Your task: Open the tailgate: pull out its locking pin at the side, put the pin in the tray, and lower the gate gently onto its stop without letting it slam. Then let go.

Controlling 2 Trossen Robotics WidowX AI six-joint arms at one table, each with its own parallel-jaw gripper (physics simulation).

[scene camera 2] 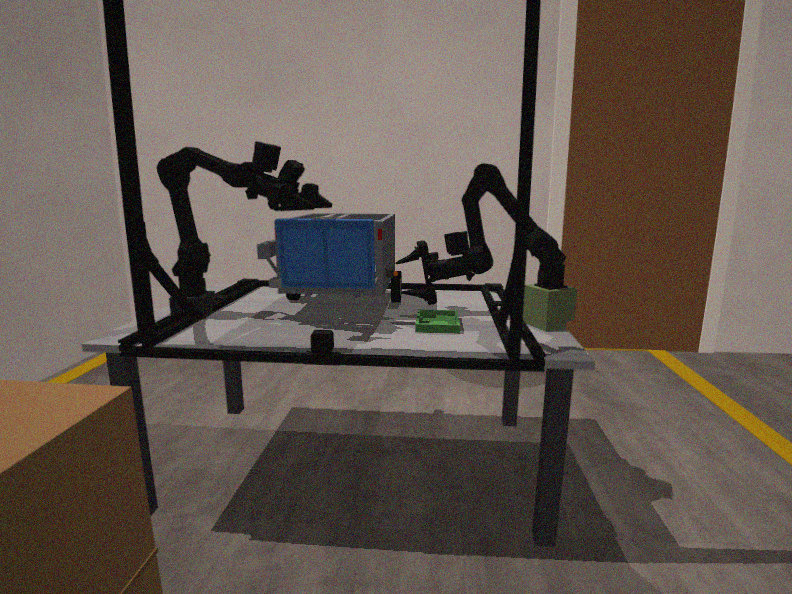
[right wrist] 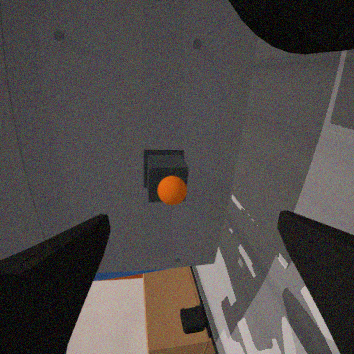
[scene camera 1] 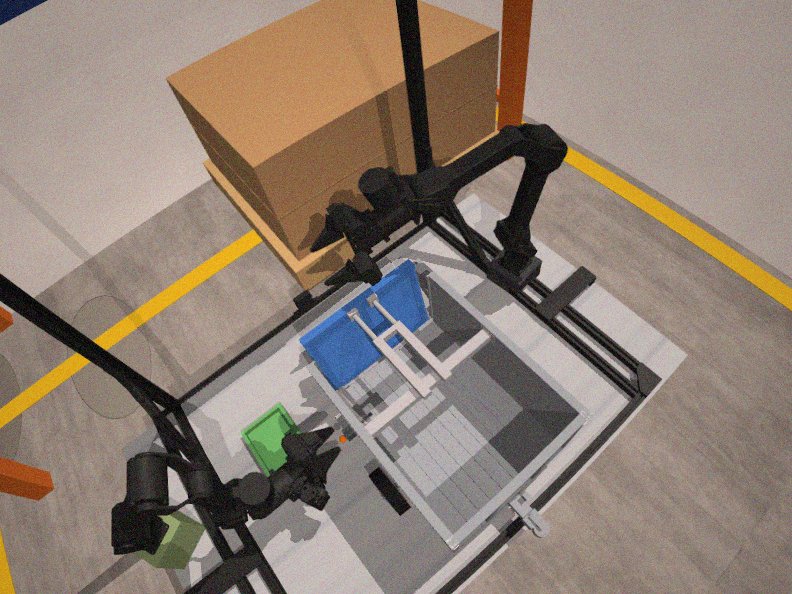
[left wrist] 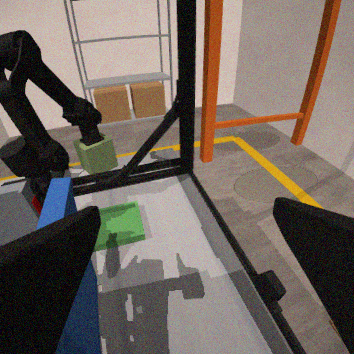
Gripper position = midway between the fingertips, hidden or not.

The left gripper point(scene camera 1: 317, 267) is open, with nothing in its grasp. The right gripper point(scene camera 1: 336, 438) is open, holding nothing. Also in view: a blue tailgate point(scene camera 1: 342, 349) and a grey truck bed point(scene camera 1: 463, 419).
The left gripper also shows in scene camera 2 point(scene camera 2: 323, 206) and in the left wrist view point(left wrist: 187, 210). The right gripper is seen too in scene camera 2 point(scene camera 2: 398, 278) and in the right wrist view point(right wrist: 194, 221). The blue tailgate shows as well in scene camera 2 point(scene camera 2: 313, 253) and in the left wrist view point(left wrist: 82, 321).
